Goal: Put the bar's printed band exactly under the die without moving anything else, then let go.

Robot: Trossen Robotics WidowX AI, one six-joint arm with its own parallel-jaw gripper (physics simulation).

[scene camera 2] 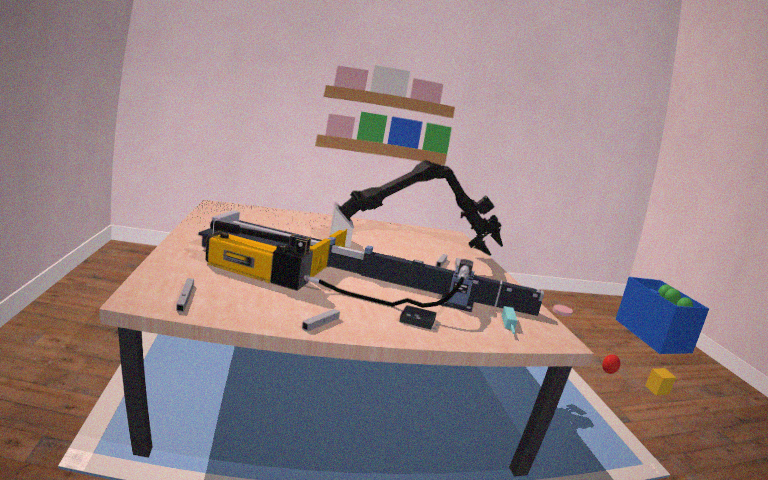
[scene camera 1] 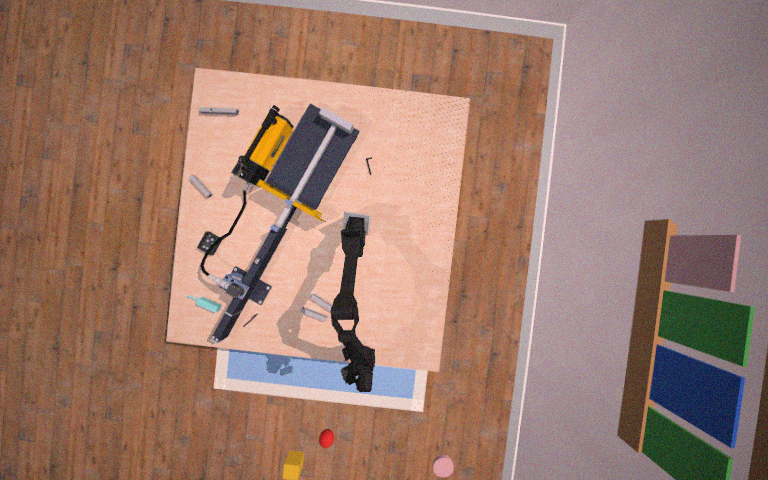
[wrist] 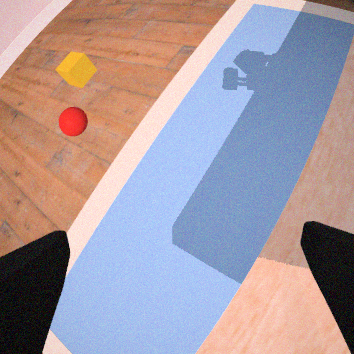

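Seen in the pictures: gripper, fingertip midpoint: [scene camera 2: 496, 250] [wrist: 188, 240]; arm's base at its link origin: [scene camera 2: 343, 213] [scene camera 1: 356, 223].
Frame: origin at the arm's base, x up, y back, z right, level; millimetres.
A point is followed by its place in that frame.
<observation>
A long dark bar [scene camera 1: 275, 243] {x -75, y -365, z -122 mm} [scene camera 2: 390, 268] {x -68, y -401, z -122 mm} runs from the yellow plate of the machine toward the table's near edge in the first scene view. It passes through a grey-blue head [scene camera 1: 235, 287] {x 4, y -480, z -317 mm} [scene camera 2: 464, 268] {x 4, y -551, z -305 mm} with a hose; this seems to hold the die, whose face I cannot make out. A thin pale band [scene camera 1: 229, 313] {x -37, y -522, z -445 mm} [scene camera 2: 498, 293] {x -69, y -542, z -441 mm} crosses the bar between the head and the bar's free end, apart from the head. My gripper [scene camera 1: 356, 382] {x -81, y 24, z -670 mm} [scene camera 2: 490, 243] {x -81, y 24, z -670 mm} [wrist: 188, 240] {x -81, y 24, z -670 mm} is open and empty, raised above the table edge and rug, away from the bar.
The yellow pump [scene camera 1: 270, 140] {x -30, y -409, z 322 mm} [scene camera 2: 243, 259] {x -65, y -483, z 332 mm} stands beside the machine's dark bed [scene camera 1: 300, 150] {x -64, y -288, z 303 mm}. Its hose passes a black box [scene camera 1: 208, 242] {x -112, y -696, z -151 mm} [scene camera 2: 417, 316] {x -112, y -660, z -158 mm}. A teal tool [scene camera 1: 206, 304] {x -84, y -660, z -432 mm} [scene camera 2: 509, 318] {x -84, y -700, z -416 mm}, short grey bars [scene camera 1: 218, 111] [scene camera 2: 321, 319] and an L-shaped key [scene camera 1: 369, 165] {x -108, y 16, z 279 mm} lie on the table.
</observation>
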